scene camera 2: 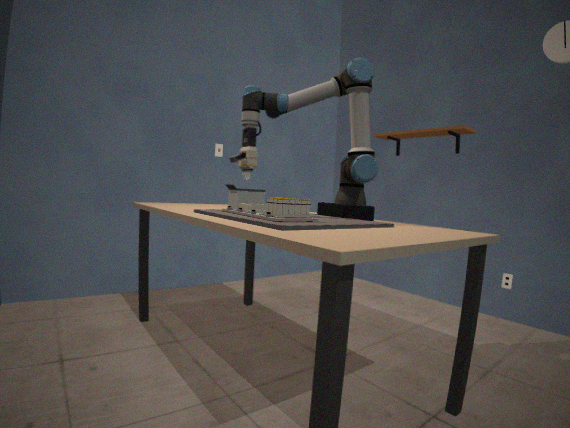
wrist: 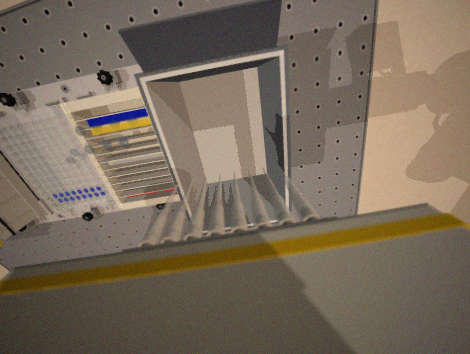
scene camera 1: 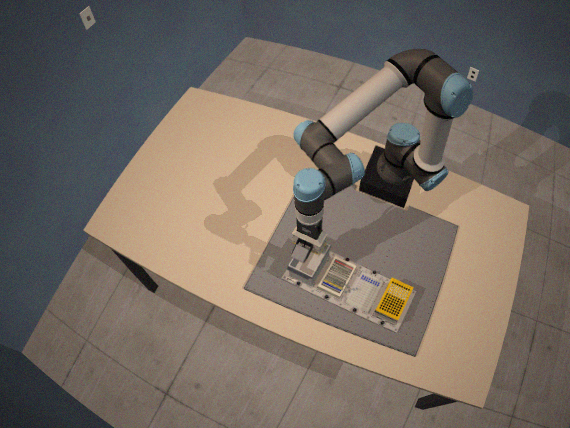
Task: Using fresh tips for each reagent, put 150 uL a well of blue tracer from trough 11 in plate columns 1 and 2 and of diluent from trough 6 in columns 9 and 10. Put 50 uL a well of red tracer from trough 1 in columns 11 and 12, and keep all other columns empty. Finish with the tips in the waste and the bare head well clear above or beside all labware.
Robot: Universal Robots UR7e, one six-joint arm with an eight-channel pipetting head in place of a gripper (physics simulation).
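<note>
My head [scene camera 1: 303,248] [scene camera 2: 247,175] [wrist: 235,176] carries a row of clear tips. They point down above the open grey waste bin [scene camera 1: 302,272] [scene camera 2: 246,198] [wrist: 170,106], with a gap below them in scene camera 2. The tips look free of colour. The clear plate [scene camera 1: 366,296] [wrist: 40,150] has blue liquid in two neighbouring columns at one end; I cannot tell about clear liquid in its other wells. The trough rack [scene camera 1: 329,291] [wrist: 106,100] shows blue, yellow and thin red strips, and a pale strip mid-rack. The yellow tip rack [scene camera 1: 385,296] [scene camera 2: 288,206] has paler rows at one end.
The labware stands in a row on a pale base plate on the grey perforated mat [scene camera 1: 410,250] [wrist: 325,145]. Black knobs [wrist: 105,77] [wrist: 88,216] stick up along its edges. The bin walls rise beside the trough rack. The arm's black base [scene camera 1: 385,187] [scene camera 2: 345,211] stands behind the mat.
</note>
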